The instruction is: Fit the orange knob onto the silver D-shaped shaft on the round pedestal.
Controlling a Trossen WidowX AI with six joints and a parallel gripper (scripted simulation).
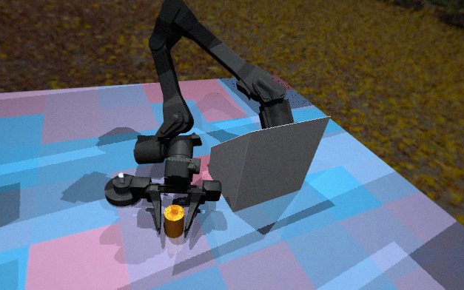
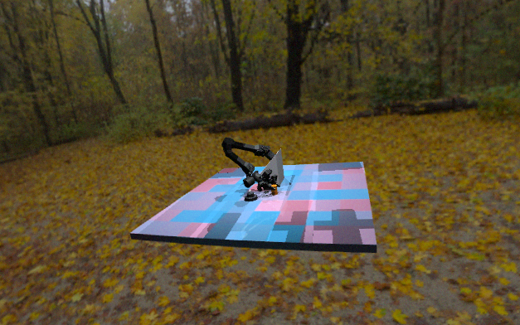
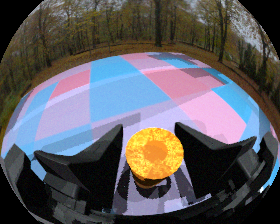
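Now: gripper tip 10 mm past the orange knob and 20 mm to the left of it. Round my gripper tip: round pedestal (90 mm ahead, 160 mm to the right, 20 mm below).
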